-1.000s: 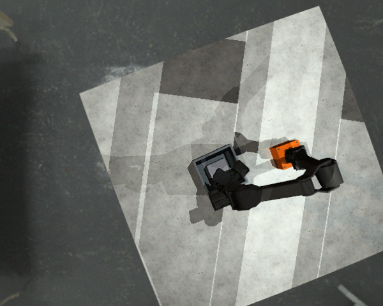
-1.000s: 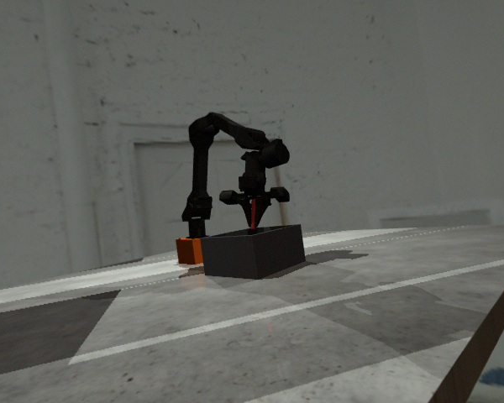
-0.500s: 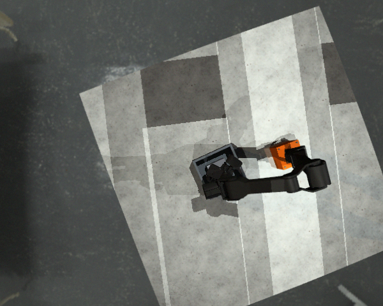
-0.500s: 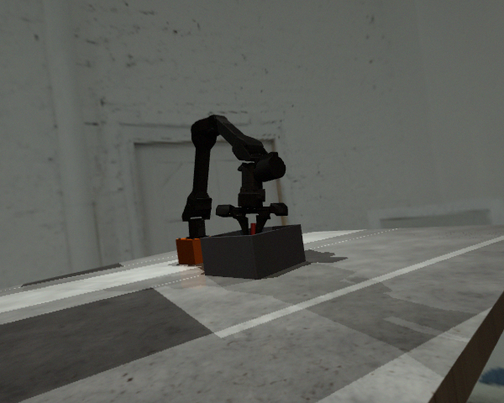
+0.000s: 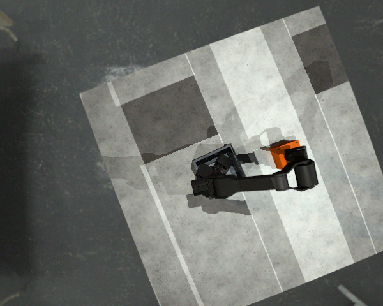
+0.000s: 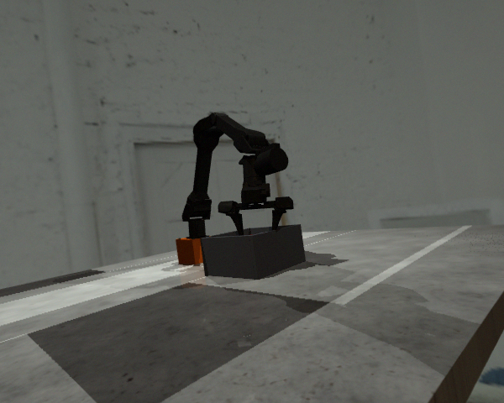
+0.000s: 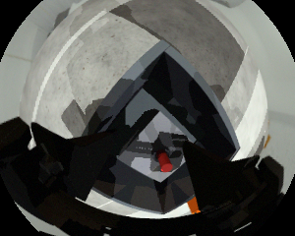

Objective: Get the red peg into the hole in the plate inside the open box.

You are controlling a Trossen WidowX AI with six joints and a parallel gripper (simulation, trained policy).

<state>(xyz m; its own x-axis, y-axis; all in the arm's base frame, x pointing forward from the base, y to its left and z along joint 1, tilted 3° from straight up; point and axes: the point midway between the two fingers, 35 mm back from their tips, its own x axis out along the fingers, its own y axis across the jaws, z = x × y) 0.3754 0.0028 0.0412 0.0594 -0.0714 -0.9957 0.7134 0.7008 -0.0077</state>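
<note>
The red peg is 40 mm behind my gripper tip, 30 mm below it and 10 mm to the left of it. Also, from my gripper tip: grey plate: 40 mm behind, 30 mm below, 10 mm to the left; then dark box: 50 mm below, 40 mm behind, 10 mm to the left.
</note>
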